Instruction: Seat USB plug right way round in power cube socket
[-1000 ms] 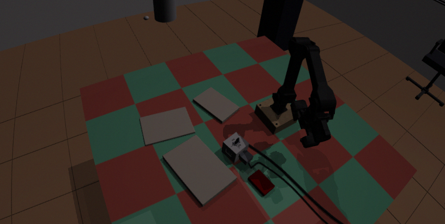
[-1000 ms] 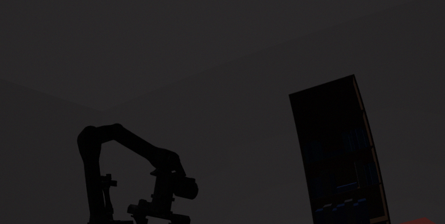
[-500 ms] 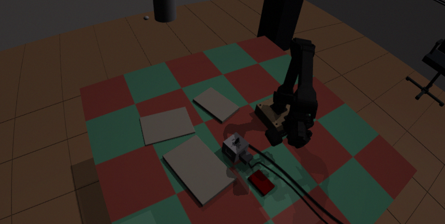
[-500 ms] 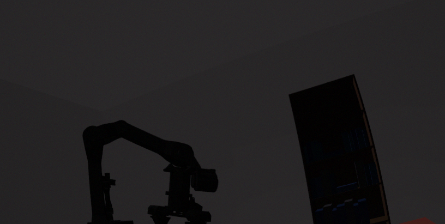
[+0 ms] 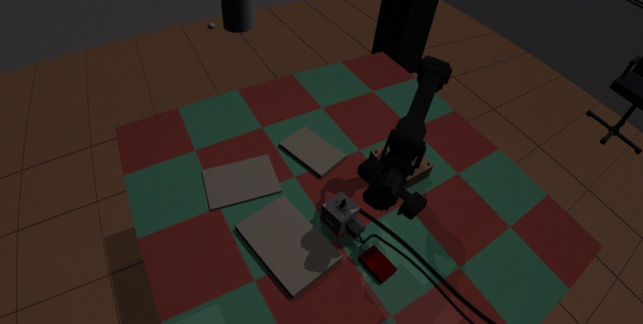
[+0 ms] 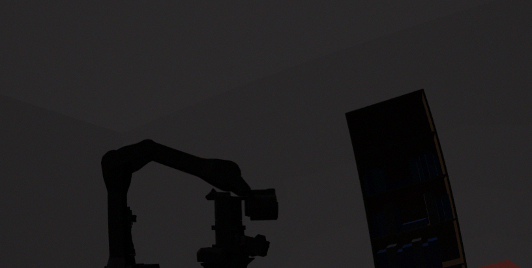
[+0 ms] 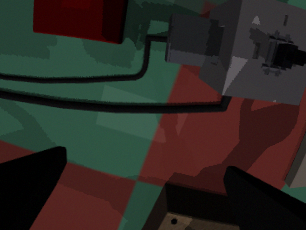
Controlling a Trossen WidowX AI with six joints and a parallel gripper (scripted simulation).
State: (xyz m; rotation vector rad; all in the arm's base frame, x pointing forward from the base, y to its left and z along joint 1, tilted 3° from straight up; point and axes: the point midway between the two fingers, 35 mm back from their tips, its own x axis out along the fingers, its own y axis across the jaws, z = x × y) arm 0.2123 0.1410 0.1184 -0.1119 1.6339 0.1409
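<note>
The dark USB plug is 80 mm to the right of my gripper tip, 80 mm ahead of it and 40 mm below it. From my gripper tip the other things lie so: red block 120 mm below, 100 mm to the left, 70 mm ahead.
</note>
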